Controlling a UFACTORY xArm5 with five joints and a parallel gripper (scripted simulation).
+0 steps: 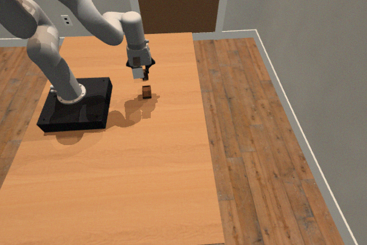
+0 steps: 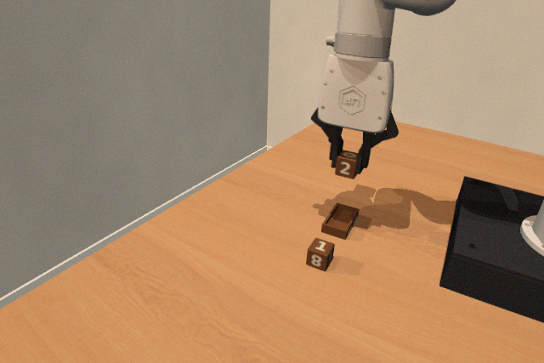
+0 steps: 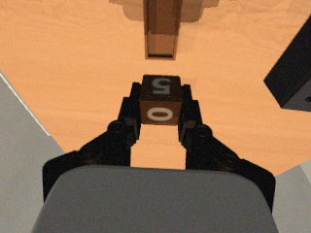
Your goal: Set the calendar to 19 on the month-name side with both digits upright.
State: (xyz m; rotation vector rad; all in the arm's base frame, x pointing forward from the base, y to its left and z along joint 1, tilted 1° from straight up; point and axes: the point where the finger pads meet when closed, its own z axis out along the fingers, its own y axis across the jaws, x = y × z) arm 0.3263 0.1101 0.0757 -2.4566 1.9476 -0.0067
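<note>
The tray lies 20 mm to the right of my hand and 130 mm below it. Also, from my hand: brown date cube (10 mm below).
</note>
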